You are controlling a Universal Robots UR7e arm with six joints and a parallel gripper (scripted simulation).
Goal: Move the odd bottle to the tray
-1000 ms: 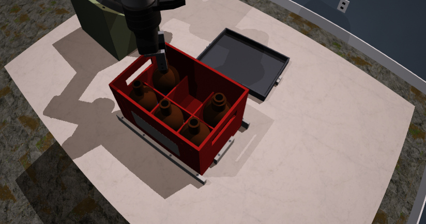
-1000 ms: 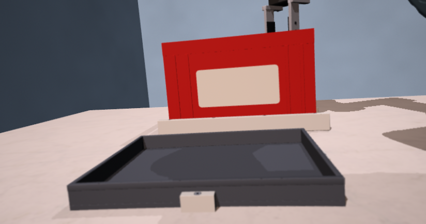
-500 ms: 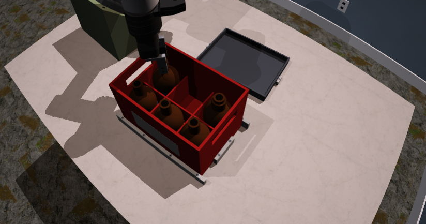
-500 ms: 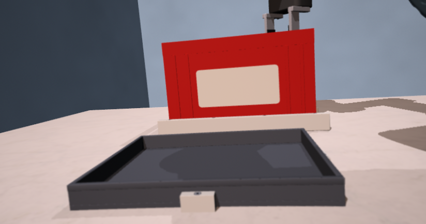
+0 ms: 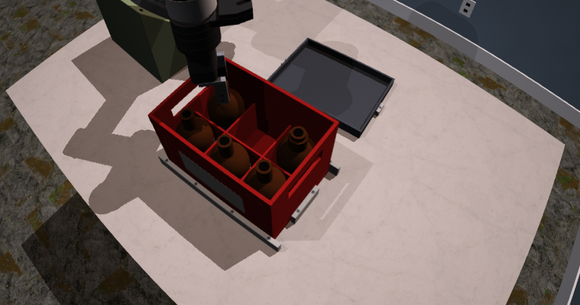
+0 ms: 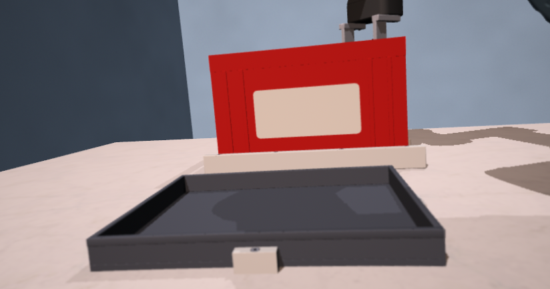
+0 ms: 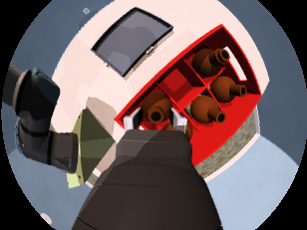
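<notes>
Now: hand 90 mm short of the red crate, 80 mm above it and 30 mm to the left of it. Also, from my hand: bottle (170 mm ahead, 70 mm below, 20 mm to the left); dark grey tray (260 mm to the left, 150 mm below, 70 mm ahead).
</notes>
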